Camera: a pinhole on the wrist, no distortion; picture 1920 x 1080 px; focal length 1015.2 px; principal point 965.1 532.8 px. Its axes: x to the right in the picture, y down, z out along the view. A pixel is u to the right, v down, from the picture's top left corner.
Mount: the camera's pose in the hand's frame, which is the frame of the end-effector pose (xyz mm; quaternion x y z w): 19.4 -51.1 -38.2 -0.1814 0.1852 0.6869 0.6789
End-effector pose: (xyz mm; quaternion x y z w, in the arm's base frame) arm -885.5 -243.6 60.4 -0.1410 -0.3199 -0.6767 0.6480
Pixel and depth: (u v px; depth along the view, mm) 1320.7 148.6 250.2
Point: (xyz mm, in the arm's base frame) -783.1 -243.9 268.0
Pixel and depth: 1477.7 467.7 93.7
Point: -857.2 -249.9 99.3
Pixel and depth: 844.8 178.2 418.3
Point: -870.4 -155.9 453.3
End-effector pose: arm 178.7 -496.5 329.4 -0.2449 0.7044 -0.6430 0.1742
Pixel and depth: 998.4 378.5 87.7
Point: 172.6 -545.1 332.1
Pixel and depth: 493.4 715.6 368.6
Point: 422.4 -773.5 300.3
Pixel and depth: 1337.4 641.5 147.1
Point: 202.5 -545.8 254.1
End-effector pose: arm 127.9 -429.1 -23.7 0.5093 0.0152 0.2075 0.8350
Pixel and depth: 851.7 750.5 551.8
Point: 94.4 -794.6 331.1
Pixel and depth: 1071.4 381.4 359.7
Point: 201.4 -552.8 250.9
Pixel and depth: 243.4 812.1 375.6
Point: 186.3 -851.4 82.6
